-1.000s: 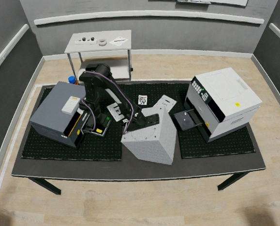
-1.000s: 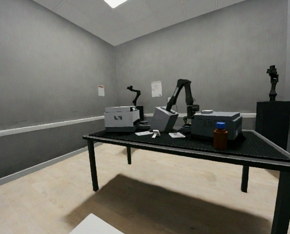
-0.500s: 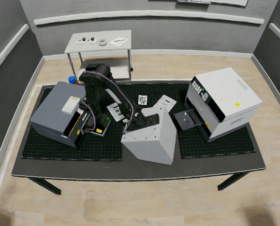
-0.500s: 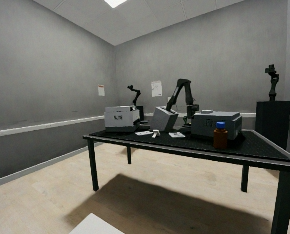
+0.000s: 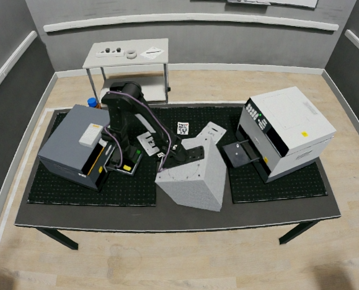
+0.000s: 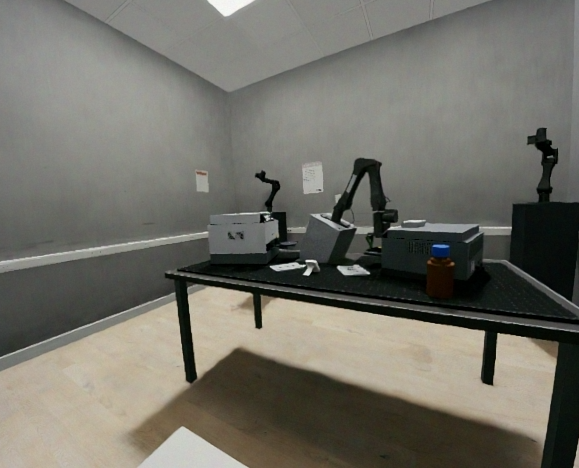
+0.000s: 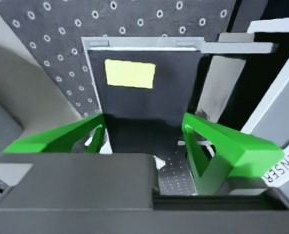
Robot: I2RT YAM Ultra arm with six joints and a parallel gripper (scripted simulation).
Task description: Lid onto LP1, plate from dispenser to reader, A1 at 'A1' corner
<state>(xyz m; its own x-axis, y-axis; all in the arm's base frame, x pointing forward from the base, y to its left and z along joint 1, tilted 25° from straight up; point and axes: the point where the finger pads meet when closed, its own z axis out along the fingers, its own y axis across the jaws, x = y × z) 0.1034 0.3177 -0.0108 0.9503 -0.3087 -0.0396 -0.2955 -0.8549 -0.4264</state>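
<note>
Now: hand 1 cm above the well plate. The rest, counted from my hand: dark lid (right at my hand); capped brown bottle (38 cm ahead, 28 cm to the left, 2 cm above); LP1 pad (46 cm to the right, 24 cm ahead, 9 cm below).
</note>
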